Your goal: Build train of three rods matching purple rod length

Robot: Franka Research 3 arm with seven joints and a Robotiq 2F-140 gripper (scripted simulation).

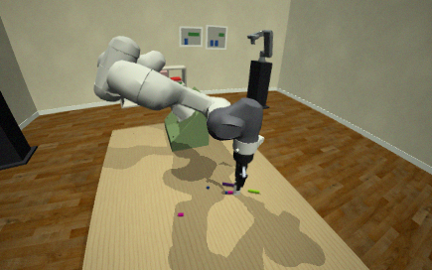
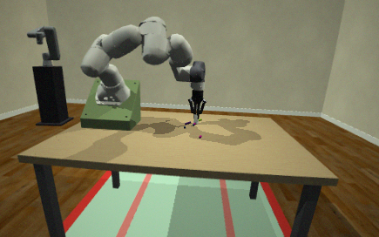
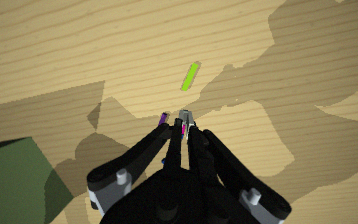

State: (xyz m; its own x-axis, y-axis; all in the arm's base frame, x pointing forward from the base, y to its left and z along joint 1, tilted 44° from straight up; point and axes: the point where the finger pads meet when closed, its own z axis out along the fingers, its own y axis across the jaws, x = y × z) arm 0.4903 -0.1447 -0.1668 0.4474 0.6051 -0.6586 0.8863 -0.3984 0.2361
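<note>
My hand is 3 cm above the grey rod. Also, from my hand: purple rod 6 cm behind, 3 cm below; then dark blue piece 8 cm behind, 10 cm to the right, 3 cm below; then lime rod 3 cm ahead, 7 cm to the left, 3 cm below.
</note>
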